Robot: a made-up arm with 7 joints. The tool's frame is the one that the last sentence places.
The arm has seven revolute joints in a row. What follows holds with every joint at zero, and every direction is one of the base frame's.
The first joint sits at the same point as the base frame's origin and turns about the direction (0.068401, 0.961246, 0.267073).
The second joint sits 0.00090 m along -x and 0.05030 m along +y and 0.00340 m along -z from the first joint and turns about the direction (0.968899, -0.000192, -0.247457).
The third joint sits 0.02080 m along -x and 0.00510 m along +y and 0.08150 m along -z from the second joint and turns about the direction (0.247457, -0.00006, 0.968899).
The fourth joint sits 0.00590 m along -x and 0.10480 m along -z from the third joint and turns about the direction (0.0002, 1, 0.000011).
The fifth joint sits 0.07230 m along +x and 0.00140 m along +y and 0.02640 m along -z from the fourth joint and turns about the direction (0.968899, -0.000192, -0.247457).
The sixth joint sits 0.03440 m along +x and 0.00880 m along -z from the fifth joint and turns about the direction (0.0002, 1, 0.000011).
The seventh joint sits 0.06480 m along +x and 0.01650 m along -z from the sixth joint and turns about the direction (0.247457, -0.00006, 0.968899).
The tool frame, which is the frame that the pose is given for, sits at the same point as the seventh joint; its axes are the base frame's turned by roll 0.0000, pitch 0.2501 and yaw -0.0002 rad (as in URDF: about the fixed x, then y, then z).
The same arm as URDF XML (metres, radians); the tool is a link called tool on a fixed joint. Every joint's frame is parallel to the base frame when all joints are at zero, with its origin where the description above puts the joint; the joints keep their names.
<robot name="arm">
<joint name="tool_joint" type="fixed"><parent link="link7"/><child link="tool"/><origin xyz="0 0 0" rpy="0 0.2501 -0.0002"/></joint>
<joint name="joint 7" type="continuous"><parent link="link6"/><child link="link7"/><origin xyz="0.0648 0 -0.0165" rpy="0 0 0"/><axis xyz="0.247497 -0.0001 0.968889"/></joint>
<joint name="joint 6" type="continuous"><parent link="link5"/><child link="link6"/><origin xyz="0.0344 0 -0.0088" rpy="0 0 0"/><axis xyz="0.0002 1 0"/></joint>
<joint name="joint 5" type="continuous"><parent link="link4"/><child link="link5"/><origin xyz="0.0723 0.0014 -0.0264" rpy="0 0 0"/><axis xyz="0.968889 -0.0002 -0.247497"/></joint>
<joint name="joint 4" type="continuous"><parent link="link3"/><child link="link4"/><origin xyz="-0.0059 0 -0.1048" rpy="0 0 0"/><axis xyz="0.0002 1 0"/></joint>
<joint name="joint 3" type="continuous"><parent link="link2"/><child link="link3"/><origin xyz="-0.0208 0.0051 -0.0815" rpy="0 0 0"/><axis xyz="0.247497 -0.0001 0.968889"/></joint>
<joint name="joint 2" type="continuous"><parent link="link1"/><child link="link2"/><origin xyz="-0.0009 0.0503 -0.0034" rpy="0 0 0"/><axis xyz="0.968889 -0.0002 -0.247497"/></joint>
<joint name="joint 1" type="continuous"><parent link="base"/><child link="link1"/><origin xyz="0 0 0" rpy="0 0 0"/><axis xyz="0.068403 0.961235 0.26711"/></joint>
<link name="base"/>
<link name="link1"/>
<link name="link2"/>
<link name="link3"/>
<link name="link4"/>
<link name="link5"/>
<link name="link6"/>
<link name="link7"/>
<link name="tool"/>
</robot>

